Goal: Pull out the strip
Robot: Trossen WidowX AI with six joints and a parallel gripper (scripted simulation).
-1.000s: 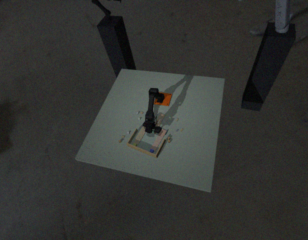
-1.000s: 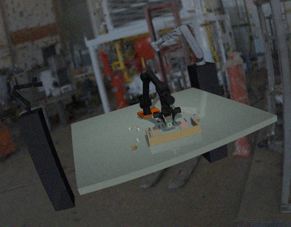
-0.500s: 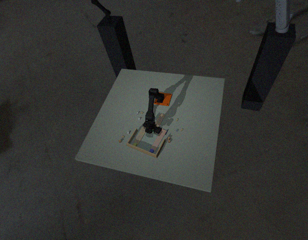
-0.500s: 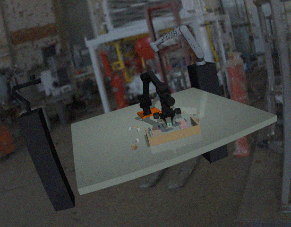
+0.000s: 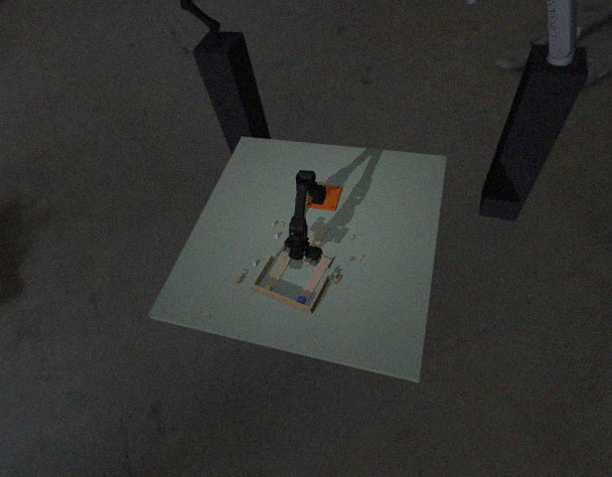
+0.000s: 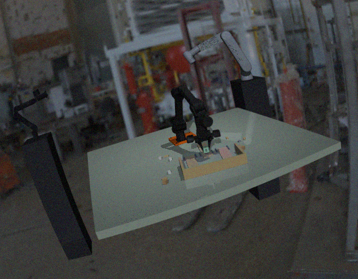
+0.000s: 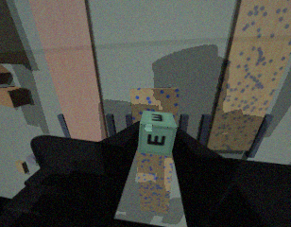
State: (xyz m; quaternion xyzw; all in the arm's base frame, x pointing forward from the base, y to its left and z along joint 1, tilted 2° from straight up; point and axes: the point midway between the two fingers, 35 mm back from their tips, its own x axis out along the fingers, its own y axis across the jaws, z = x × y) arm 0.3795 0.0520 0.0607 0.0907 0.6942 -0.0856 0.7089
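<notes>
My gripper tip is 9 cm short of the pink strip, 8 cm to the right of it and 2 cm above it.
</notes>
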